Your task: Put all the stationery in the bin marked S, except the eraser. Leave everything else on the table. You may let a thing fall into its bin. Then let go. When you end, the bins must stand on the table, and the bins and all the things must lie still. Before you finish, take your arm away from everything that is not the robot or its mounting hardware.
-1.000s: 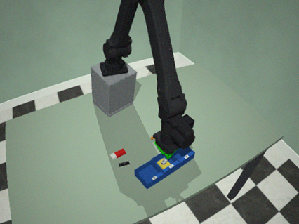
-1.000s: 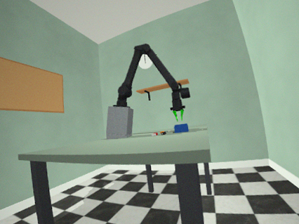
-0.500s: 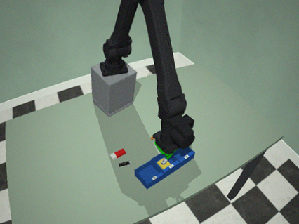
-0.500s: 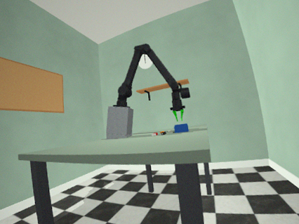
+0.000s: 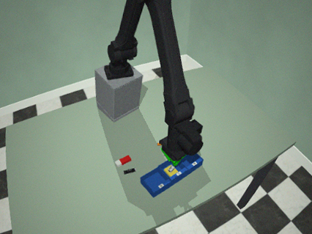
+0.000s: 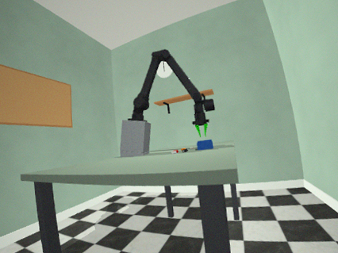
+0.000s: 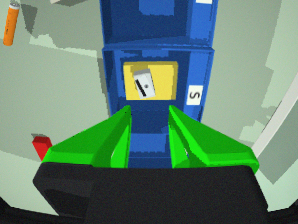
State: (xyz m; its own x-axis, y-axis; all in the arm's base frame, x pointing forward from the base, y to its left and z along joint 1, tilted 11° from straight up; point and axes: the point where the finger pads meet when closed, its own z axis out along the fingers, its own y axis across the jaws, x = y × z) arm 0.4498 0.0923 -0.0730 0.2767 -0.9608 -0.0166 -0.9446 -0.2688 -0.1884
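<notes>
The blue bin row is 10 mm ahead of my hand and 50 mm below it. From my hand the other things lie so: orange pen-like item: 150 mm behind, 20 mm to the left, 70 mm below; yellow pad: 70 mm below; white domino: 110 mm behind, 80 mm to the left, 70 mm below.
</notes>
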